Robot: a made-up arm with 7 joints. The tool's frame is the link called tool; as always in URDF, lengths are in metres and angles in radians.
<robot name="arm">
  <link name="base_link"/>
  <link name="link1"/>
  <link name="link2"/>
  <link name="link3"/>
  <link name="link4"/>
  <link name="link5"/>
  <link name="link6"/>
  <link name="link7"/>
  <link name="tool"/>
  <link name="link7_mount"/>
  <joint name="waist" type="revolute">
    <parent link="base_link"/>
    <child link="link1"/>
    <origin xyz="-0.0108 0.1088 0.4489" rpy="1.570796 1.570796 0"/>
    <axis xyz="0 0 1"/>
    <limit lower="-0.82" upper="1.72"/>
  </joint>
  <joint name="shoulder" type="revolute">
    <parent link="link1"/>
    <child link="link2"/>
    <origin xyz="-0.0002 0.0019 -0.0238" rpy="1.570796 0 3.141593"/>
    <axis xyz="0 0 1"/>
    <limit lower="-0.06" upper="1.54"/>
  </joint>
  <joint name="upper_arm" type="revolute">
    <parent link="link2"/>
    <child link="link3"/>
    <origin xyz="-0.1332 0.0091 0.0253" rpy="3.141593 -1.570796 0"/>
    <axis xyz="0 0 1"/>
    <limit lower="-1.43" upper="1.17"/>
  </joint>
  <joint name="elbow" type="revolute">
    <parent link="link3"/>
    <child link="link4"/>
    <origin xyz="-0.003 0.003 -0.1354" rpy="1.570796 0 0"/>
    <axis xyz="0 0 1"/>
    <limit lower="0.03" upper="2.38"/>
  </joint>
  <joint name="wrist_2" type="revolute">
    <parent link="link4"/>
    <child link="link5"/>
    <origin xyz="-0.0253 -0.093 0.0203" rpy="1.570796 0 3.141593"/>
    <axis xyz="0 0 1"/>
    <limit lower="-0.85" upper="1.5"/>
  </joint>
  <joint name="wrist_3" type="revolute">
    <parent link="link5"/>
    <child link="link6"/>
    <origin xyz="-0.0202 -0.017 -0.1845" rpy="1.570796 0 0"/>
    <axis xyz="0 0 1"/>
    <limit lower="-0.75" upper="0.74"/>
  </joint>
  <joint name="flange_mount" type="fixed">
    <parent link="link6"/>
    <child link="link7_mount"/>
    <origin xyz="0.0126 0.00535 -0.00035"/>
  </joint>
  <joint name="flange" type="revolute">
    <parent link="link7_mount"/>
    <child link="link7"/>
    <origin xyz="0.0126 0.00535 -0.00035" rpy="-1.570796 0 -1.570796"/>
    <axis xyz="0 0 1"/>
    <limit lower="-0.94" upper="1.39"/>
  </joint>
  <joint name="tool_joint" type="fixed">
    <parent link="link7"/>
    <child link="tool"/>
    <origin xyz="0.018 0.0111 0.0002" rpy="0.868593 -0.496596 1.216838"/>
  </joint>
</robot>
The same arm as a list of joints. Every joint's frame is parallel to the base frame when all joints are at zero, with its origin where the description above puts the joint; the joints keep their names.
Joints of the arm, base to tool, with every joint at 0 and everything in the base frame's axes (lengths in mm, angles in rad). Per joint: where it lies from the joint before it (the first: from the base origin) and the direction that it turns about. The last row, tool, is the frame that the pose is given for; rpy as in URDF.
waist: axis -y offset -10.8 108.8 448.9
shoulder: axis +x offset 1.9 23.8 0.2
upper_arm: axis +z offset 25.3 -9.1 -133.2
elbow: axis -y offset -3.0 3.0 -135.4
wrist_2: axis +z offset -25.3 -20.3 -93.0
wrist_3: axis +y offset 20.2 17.0 -184.5
flange: axis -x offset -25.2 -0.7 10.7
tool: offset -0.2 -11.1 -18.0 rpy 2.2651 0.3097 -2.0947
Joint limits (rad, base to tool): -0.8200..1.7200 -0.0600..1.5400 -1.4300..1.1700 0.0300..2.3800 -0.8500..1.5000 -0.7500..0.7400 -0.9400..1.3900

